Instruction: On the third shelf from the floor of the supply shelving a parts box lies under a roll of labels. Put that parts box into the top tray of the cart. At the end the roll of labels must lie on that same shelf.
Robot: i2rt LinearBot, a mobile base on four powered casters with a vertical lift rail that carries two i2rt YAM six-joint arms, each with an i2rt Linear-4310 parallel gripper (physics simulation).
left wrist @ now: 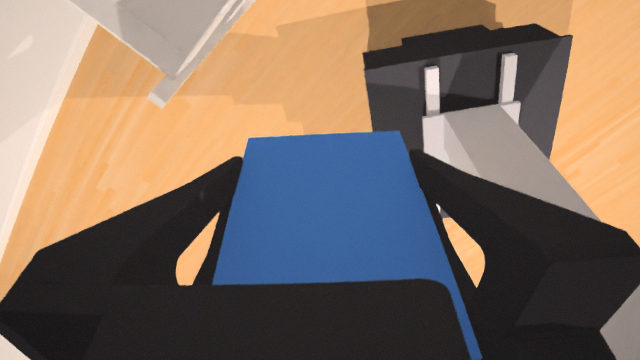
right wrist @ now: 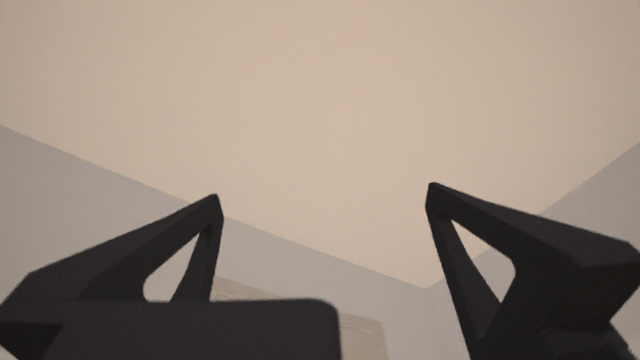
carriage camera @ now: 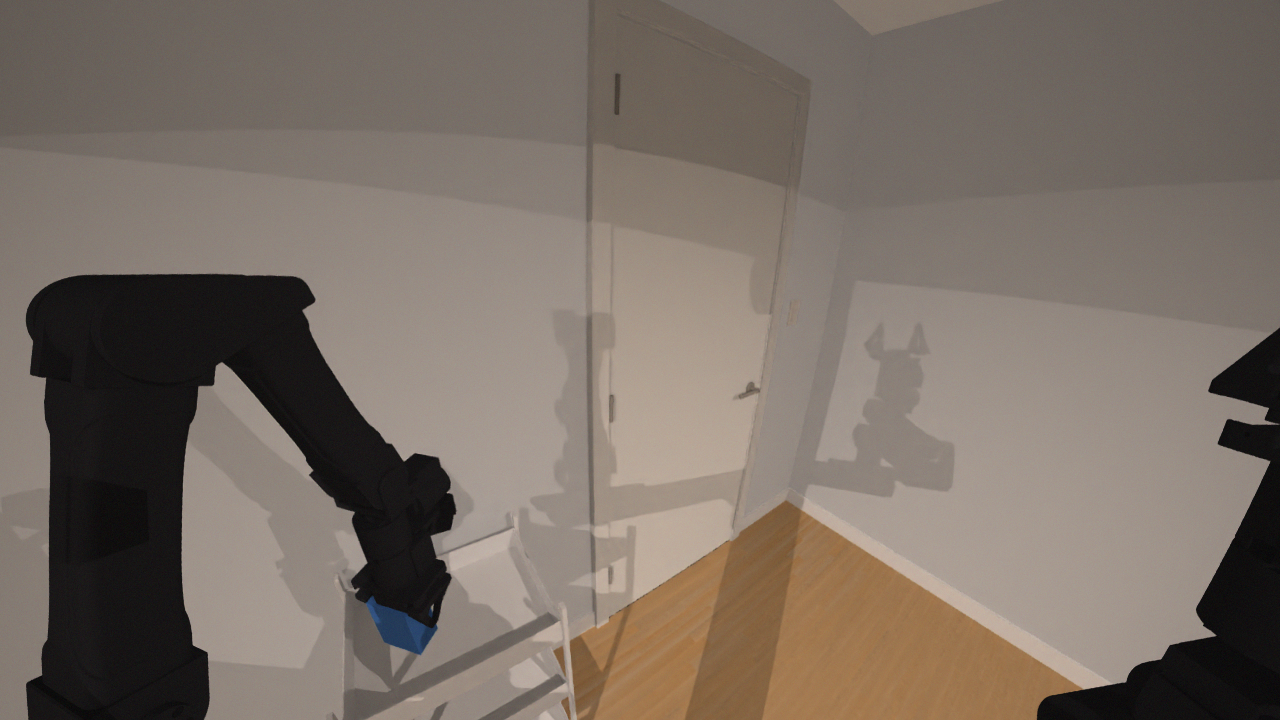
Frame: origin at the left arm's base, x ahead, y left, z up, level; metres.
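Seen in the pictures: left gripper, fingertip midpoint: (left wrist: pixel 326 167) (carriage camera: pixel 416 618); right gripper, fingertip midpoint: (right wrist: pixel 323 200).
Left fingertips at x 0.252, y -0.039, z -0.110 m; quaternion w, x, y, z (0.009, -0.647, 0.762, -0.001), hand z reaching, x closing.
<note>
A point is followed by its place in that frame.
A blue parts box (carriage camera: pixel 407 630) @[x 0.211, y -0.058, z -0.072 m] (left wrist: pixel 325 215) @[x 0.255, y -0.039, z -0.081 m] is between the fingers of my left gripper (carriage camera: pixel 402 610) @[x 0.252, y -0.039, z -0.110 m] (left wrist: pixel 326 167) @[x 0.252, y -0.039, z -0.110 m], which is shut on it. The white cart (carriage camera: pixel 483 652) @[x 0.410, y -0.022, z -0.477 m] stands at the lower middle left in the carriage view, and the box overlaps its top tray in the picture. In the left wrist view a corner of what looks like the cart (left wrist: pixel 166 92) @[x 0.207, y 0.154, z -0.377 m] shows at the upper left, apart from the box, with floor between them. My right gripper (right wrist: pixel 323 200) @[x 0.035, y -0.690, z 0.441 m] is open and empty, pointing up towards the ceiling. The supply shelving and the roll of labels do not show.
A door (carriage camera: pixel 689 358) @[x 1.133, y -0.526, z -0.014 m] with a handle is in the wall behind and right of the cart. A dark base plate (left wrist: pixel 395 100) @[x -0.083, y -0.157, z -0.840 m] with a light grey beam is at the upper right in the left wrist view. Wooden floor (carriage camera: pixel 850 626) @[x 0.895, y -1.317, z -1.138 m] lies right of the cart.
</note>
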